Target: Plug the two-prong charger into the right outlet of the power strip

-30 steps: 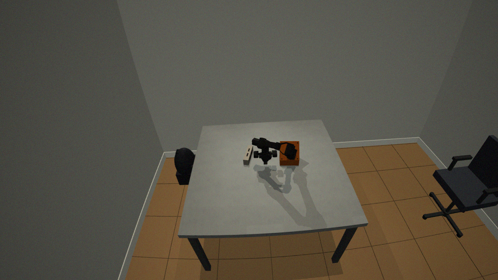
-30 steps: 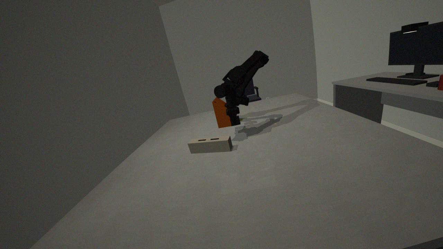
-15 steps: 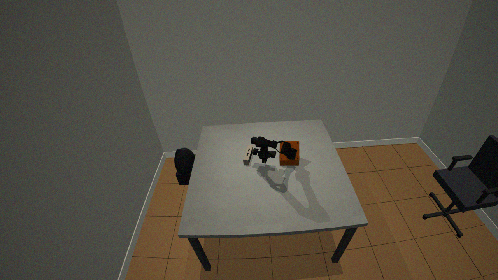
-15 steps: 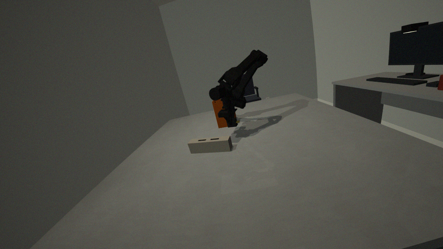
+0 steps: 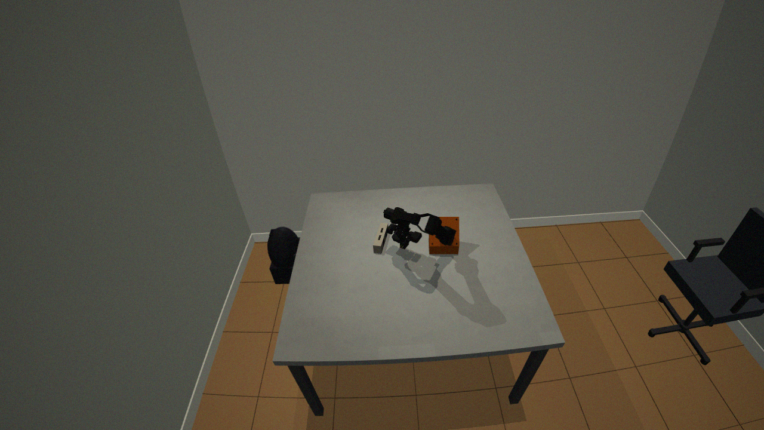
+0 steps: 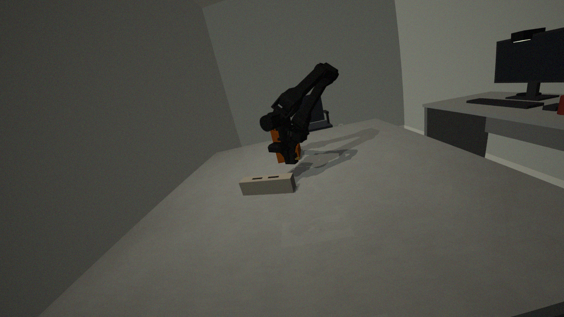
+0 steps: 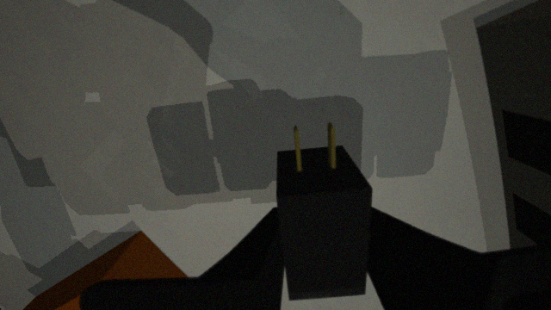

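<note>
Now: gripper tip 1 cm short of the two-prong charger, 2 cm to the right of it and 1 cm below it.
</note>
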